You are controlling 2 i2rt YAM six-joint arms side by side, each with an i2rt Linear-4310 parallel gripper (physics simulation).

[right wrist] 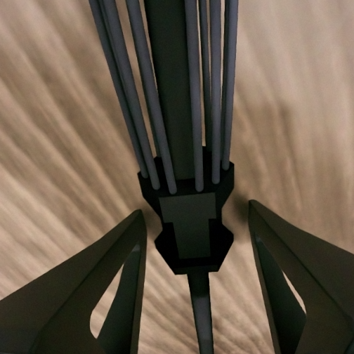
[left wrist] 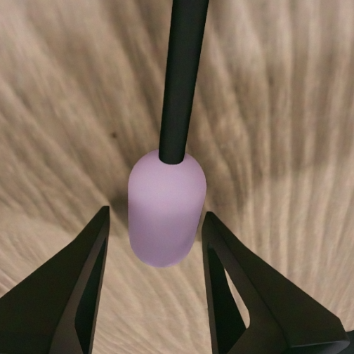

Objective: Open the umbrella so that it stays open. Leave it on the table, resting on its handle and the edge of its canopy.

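The umbrella's lavender handle [left wrist: 165, 227] is a rounded capsule in the middle of the left wrist view, with the black shaft [left wrist: 182, 75] running up from it. My left gripper [left wrist: 157, 217] is open, one finger on each side of the handle, with a clear gap at the left finger and a narrow one at the right. In the right wrist view the black runner [right wrist: 187, 225] sits on the shaft [right wrist: 201, 310], and several grey ribs [right wrist: 142, 90] reach up from it, close along the shaft. My right gripper [right wrist: 195, 215] is open, its fingers on either side of the runner and apart from it. The canopy does not show.
The wood-grain table top [left wrist: 60, 100] [right wrist: 300, 125] lies beneath the umbrella in both views. A small dark part shows at the lower right edge of the left wrist view.
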